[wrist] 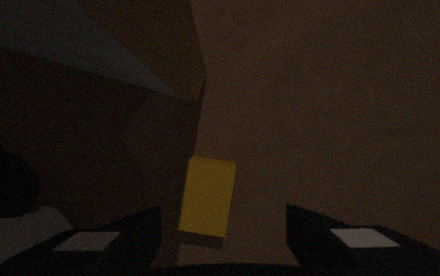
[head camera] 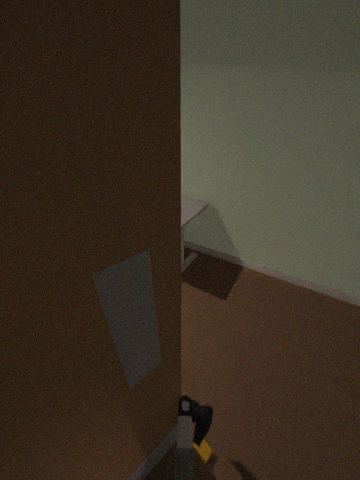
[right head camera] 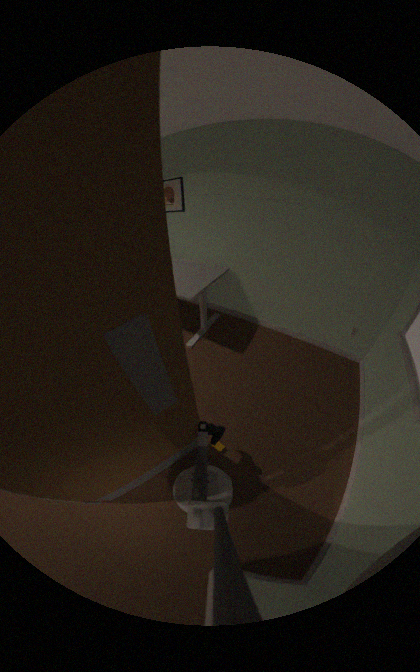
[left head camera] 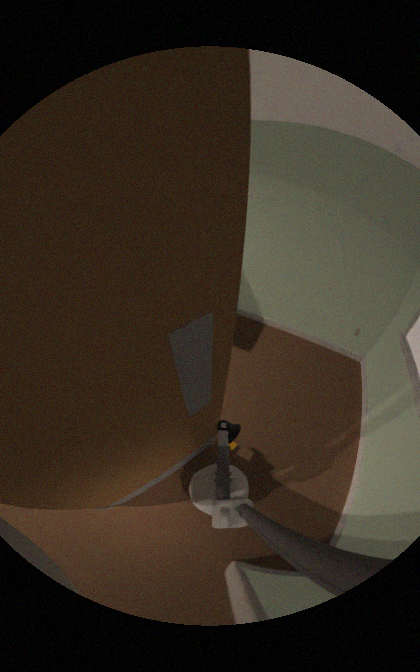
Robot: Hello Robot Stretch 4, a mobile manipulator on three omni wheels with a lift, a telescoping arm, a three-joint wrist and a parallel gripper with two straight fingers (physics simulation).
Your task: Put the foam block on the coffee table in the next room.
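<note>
The foam block, yellow (head camera: 203,451) (left head camera: 233,445) (right head camera: 218,446) (wrist: 207,196), lies on the brown floor near the foot of the tall brown panel. In the wrist view its full top face shows, a little left of the midline between the fingers, with a thin shadow at its near edge. My gripper (head camera: 202,426) (left head camera: 233,433) (right head camera: 217,433) (wrist: 223,224) is open and empty, above the block and apart from it. A pale table (head camera: 192,209) (right head camera: 200,280) stands at the far wall, partly hidden by the panel; I cannot tell if it is the coffee table.
The tall brown panel (head camera: 90,150) (left head camera: 120,225) (right head camera: 85,225), with a grey patch, fills the left side, close to the gripper. Green walls (head camera: 280,175) (left head camera: 320,225) (right head camera: 300,225) stand behind and at the right. A framed picture (right head camera: 173,195) hangs above the table.
</note>
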